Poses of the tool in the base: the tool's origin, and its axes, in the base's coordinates. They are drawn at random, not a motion.
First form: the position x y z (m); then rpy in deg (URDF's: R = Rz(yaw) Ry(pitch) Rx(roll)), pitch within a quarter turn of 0, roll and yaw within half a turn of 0.
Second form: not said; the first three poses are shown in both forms.
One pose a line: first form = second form
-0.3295, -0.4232, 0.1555, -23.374, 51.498, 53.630 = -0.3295, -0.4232, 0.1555, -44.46, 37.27, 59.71
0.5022, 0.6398, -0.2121, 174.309, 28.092, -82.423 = 0.5022, 0.6398, -0.2121, -123.12, 105.15, 35.77
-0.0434, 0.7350, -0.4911, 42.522, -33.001, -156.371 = -0.0434, 0.7350, -0.4911, -28.81, -60.49, -130.88
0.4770, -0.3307, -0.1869, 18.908, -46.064, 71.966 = 0.4770, -0.3307, -0.1869, 44.61, -28.56, 74.80
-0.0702, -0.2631, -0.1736, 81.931, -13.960, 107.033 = -0.0702, -0.2631, -0.1736, 67.35, 68.52, 95.03
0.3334, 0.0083, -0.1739, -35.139, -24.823, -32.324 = 0.3334, 0.0083, -0.1739, -40.68, -13.72, -38.44
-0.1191, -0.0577, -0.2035, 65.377, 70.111, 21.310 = -0.1191, -0.0577, -0.2035, 43.47, 70.13, -22.35
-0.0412, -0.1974, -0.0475, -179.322, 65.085, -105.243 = -0.0412, -0.1974, -0.0475, -72.78, 96.02, 46.11
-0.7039, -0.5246, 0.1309, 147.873, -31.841, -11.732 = -0.7039, -0.5246, 0.1309, 139.21, -25.96, 35.89
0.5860, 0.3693, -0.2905, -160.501, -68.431, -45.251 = 0.5860, 0.3693, -0.2905, 134.88, -38.58, 96.67
